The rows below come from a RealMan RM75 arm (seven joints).
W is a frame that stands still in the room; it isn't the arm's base.
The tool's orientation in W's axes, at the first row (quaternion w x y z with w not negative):
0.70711, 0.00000, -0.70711, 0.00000
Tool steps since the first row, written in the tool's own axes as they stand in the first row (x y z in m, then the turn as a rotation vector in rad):
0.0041, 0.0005, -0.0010, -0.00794, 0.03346, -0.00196
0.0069, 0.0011, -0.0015, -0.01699, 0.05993, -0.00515
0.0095, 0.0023, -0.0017, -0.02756, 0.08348, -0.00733
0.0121, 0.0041, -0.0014, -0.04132, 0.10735, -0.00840
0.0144, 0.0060, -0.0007, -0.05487, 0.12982, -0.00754
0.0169, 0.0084, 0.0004, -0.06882, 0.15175, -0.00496
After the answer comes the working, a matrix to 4 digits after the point.
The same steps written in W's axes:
0.0010, 0.0005, 0.0041, 0.00196, 0.03346, -0.00794
0.0015, 0.0011, 0.0069, 0.00515, 0.05993, -0.01699
0.0017, 0.0023, 0.0095, 0.00733, 0.08348, -0.02756
0.0014, 0.0041, 0.0121, 0.00840, 0.10735, -0.04132
0.0007, 0.0060, 0.0144, 0.00754, 0.12982, -0.05487
-0.0004, 0.0084, 0.0169, 0.00496, 0.15175, -0.06882

The tool's axes in the first row as the columns of a matrix, in W's axes (rounded; the answer above uses it unrounded):
0.0000, 0.0000, -1.0000
0.0000, 1.0000, 0.0000
1.0000, 0.0000, 0.0000

